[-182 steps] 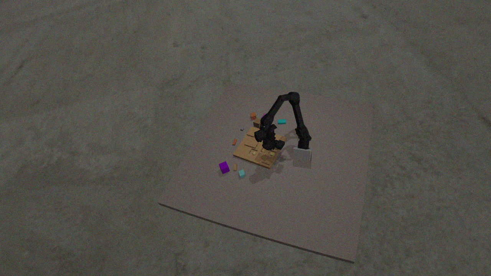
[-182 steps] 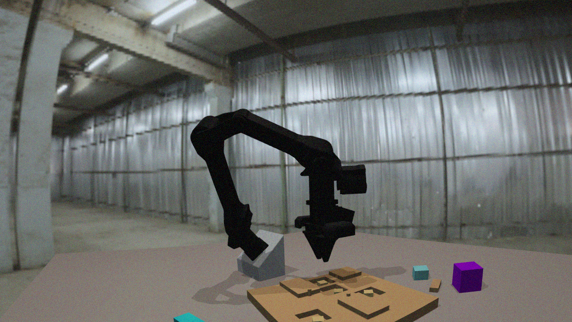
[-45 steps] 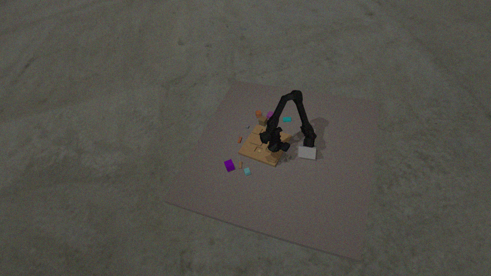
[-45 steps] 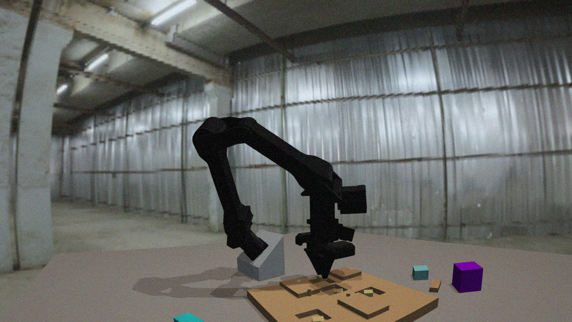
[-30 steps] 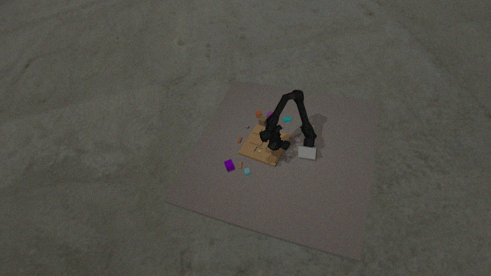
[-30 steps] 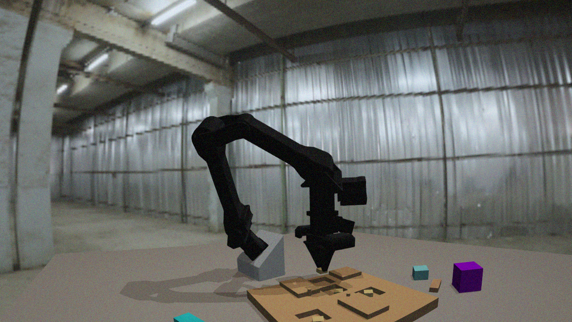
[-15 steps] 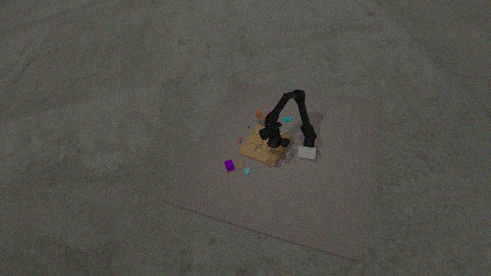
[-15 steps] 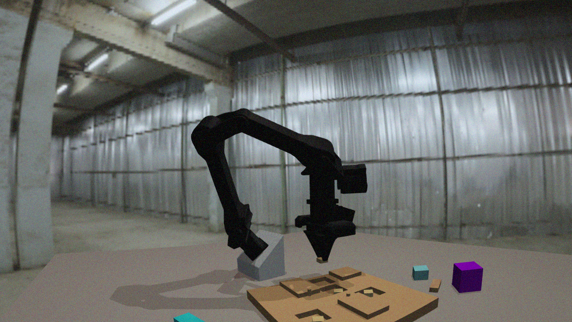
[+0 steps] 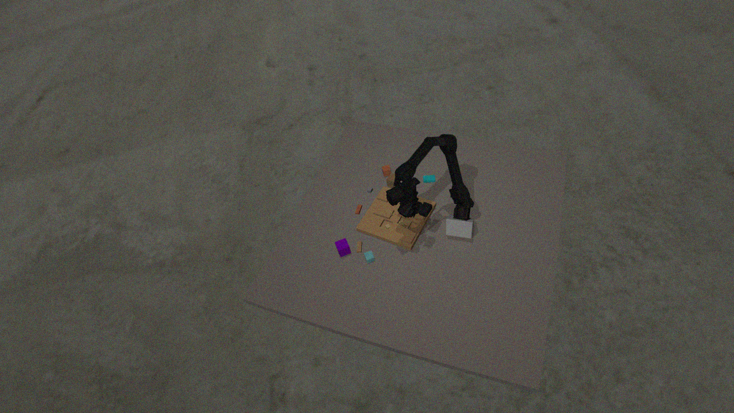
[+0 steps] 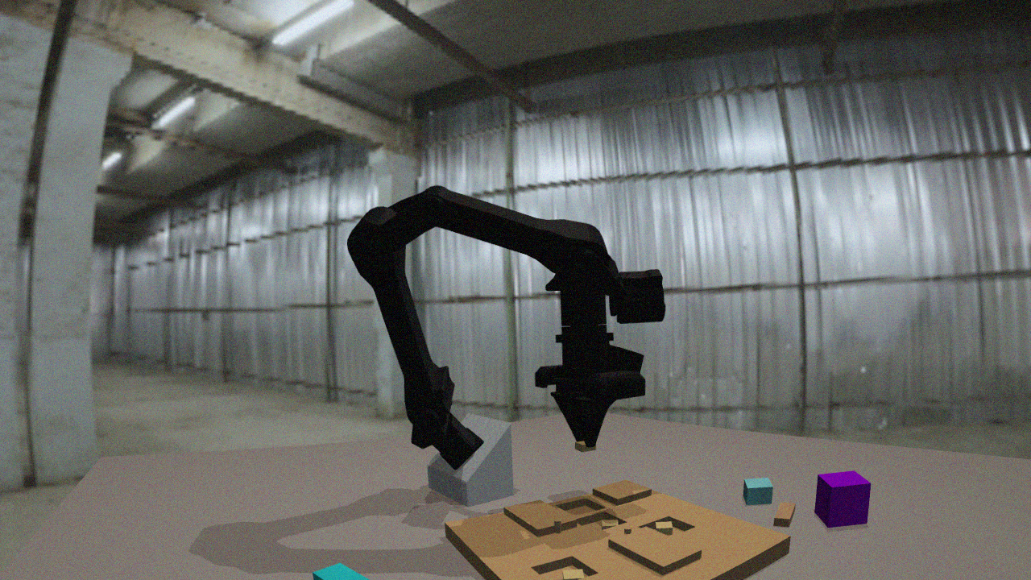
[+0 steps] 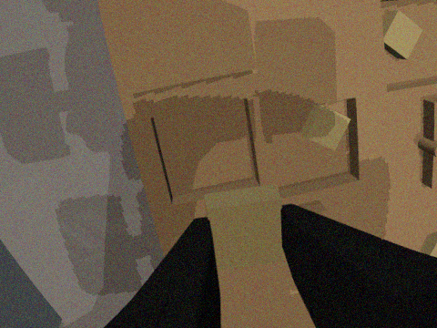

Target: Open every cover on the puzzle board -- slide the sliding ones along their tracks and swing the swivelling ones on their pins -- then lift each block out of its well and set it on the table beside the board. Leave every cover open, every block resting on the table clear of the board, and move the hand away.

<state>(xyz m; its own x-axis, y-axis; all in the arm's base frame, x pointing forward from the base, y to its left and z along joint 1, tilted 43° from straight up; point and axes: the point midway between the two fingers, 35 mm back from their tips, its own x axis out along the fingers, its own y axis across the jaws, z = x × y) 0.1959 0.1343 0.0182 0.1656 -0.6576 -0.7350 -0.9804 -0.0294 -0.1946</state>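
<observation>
Now: the light blue block 220 mm to the left of my gripper tip, 120 mm ahead of it and 100 mm below it. Round my gripper tip: brown block: 240 mm to the right, 210 mm ahead, 90 mm below; then teal block: 330 mm to the right, 100 mm below, 50 mm ahead; then orange piece: 200 mm ahead, 190 mm to the left, 110 mm below.
</observation>
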